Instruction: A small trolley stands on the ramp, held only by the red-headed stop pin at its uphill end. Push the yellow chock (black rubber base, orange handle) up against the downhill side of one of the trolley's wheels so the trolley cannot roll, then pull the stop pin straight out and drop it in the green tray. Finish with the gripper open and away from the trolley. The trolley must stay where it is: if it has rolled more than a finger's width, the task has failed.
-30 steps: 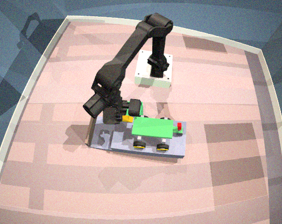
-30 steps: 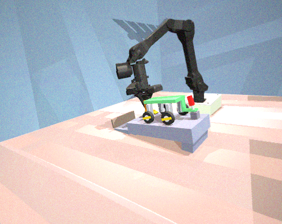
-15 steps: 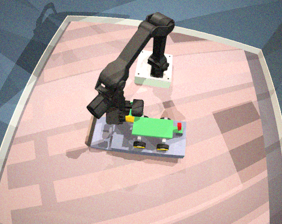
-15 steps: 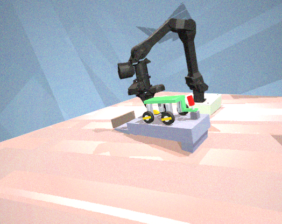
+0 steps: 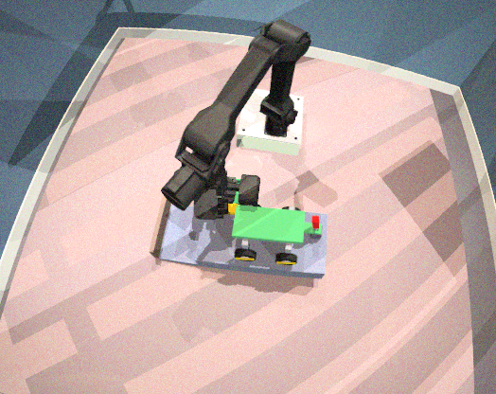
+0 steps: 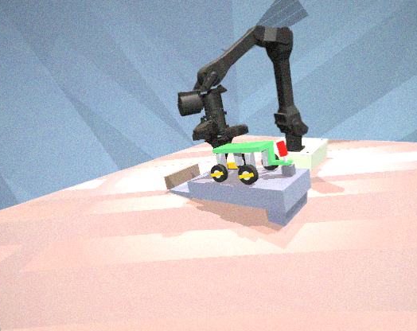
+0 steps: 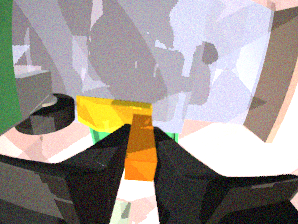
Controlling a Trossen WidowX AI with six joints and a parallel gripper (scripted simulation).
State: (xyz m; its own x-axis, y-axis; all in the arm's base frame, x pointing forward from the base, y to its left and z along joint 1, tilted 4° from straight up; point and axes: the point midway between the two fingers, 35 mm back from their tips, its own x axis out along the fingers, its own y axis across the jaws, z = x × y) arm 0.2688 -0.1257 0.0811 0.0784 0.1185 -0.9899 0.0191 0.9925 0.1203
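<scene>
My gripper tip is now 20 mm to the right of the chock and 10 mm above it. The rest, counted from my gripper tip: trolley 60 mm ahead, 120 mm to the left, 20 mm above; pale blue ramp 60 mm ahead, 110 mm to the left, 40 mm below; green tray 70 mm behind, 10 mm to the left, 100 mm below.
</scene>
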